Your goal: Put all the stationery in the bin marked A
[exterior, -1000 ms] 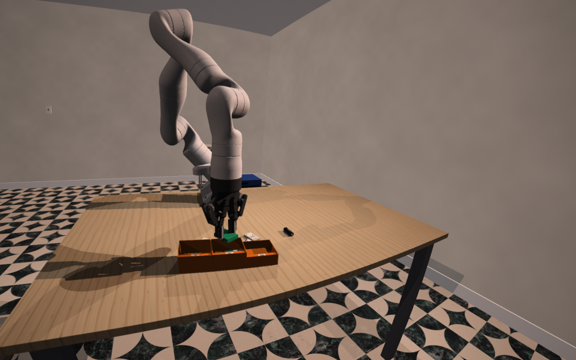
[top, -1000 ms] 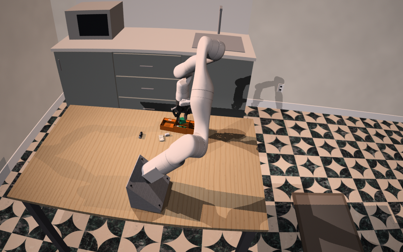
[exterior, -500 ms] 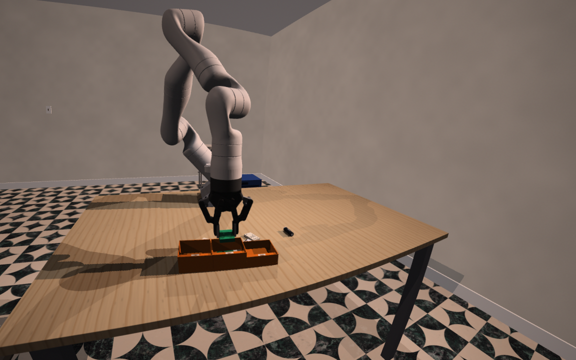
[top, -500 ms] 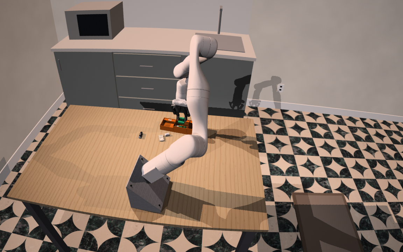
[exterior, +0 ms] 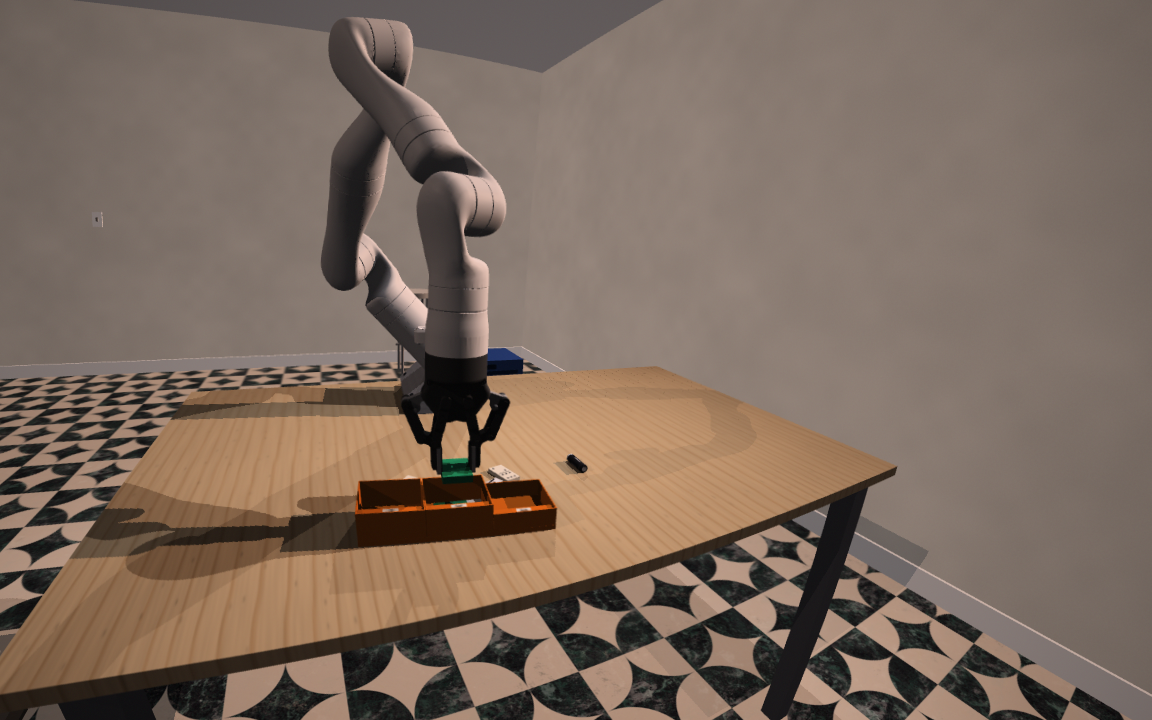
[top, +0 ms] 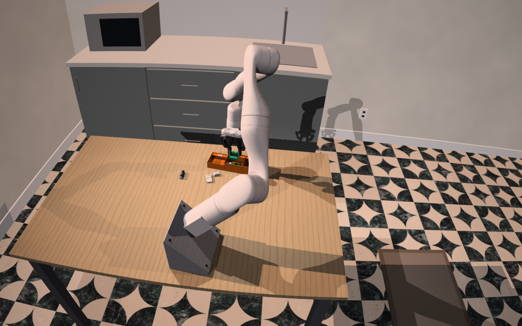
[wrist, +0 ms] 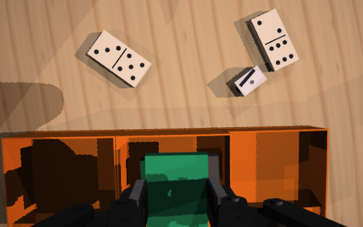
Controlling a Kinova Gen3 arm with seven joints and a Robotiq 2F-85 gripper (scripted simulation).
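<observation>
Now: the orange three-compartment bin 70 mm below my hand and 10 mm ahead of it. The rest, counted from my hand: white pencil sharpener 80 mm below, 70 mm to the left, 70 mm behind; green-and-white eraser 80 mm below, 10 mm to the left; green block 20 mm below.
</observation>
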